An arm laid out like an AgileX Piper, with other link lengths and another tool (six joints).
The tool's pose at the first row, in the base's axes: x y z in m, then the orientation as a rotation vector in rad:
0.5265, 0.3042, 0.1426, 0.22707, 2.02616, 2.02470
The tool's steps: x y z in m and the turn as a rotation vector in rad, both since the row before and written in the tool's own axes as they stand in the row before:
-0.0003, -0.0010, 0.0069, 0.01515, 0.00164, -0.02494
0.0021, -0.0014, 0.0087, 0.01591, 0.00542, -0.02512
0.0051, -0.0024, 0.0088, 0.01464, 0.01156, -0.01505
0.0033, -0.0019, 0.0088, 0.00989, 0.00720, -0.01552
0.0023, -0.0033, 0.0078, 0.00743, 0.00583, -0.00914
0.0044, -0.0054, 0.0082, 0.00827, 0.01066, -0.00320
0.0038, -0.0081, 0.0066, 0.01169, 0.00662, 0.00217
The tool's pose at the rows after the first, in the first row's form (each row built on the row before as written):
0.5289, 0.3107, 0.1417, 0.20220, 2.03576, 1.99599
0.5296, 0.3196, 0.1401, 0.17384, 2.04791, 1.96813
0.5276, 0.3293, 0.1369, 0.15010, 2.06526, 1.95018
0.5272, 0.3385, 0.1342, 0.12898, 2.07470, 1.93450
0.5276, 0.3463, 0.1302, 0.11541, 2.08276, 1.92429
0.5264, 0.3548, 0.1237, 0.10379, 2.09664, 1.91873
0.5257, 0.3612, 0.1147, 0.10240, 2.11307, 1.91082

